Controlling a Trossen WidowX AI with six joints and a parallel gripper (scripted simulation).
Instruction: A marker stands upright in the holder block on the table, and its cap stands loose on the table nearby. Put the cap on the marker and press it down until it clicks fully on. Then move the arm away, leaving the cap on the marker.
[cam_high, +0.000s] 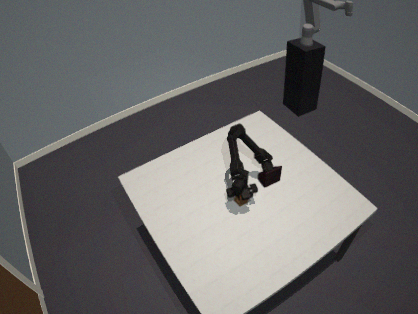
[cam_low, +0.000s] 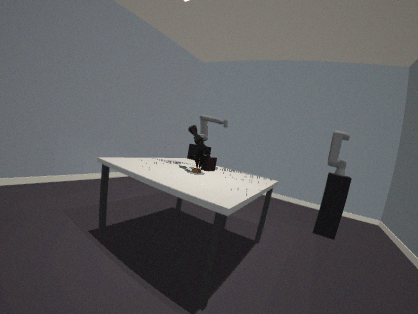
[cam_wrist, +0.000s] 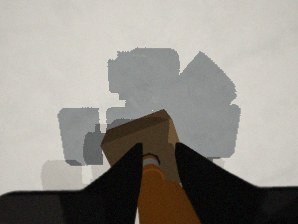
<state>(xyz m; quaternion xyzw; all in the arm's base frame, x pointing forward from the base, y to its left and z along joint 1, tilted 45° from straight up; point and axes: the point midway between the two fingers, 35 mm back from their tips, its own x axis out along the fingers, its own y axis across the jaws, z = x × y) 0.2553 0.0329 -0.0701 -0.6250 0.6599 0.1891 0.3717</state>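
Now: gripper tip 50 mm below the orange cap, 20 mm to the left of it and 10 mm past it. Also, from my gripper tip: holder block (40 mm below, 20 mm to the right, 10 mm behind).
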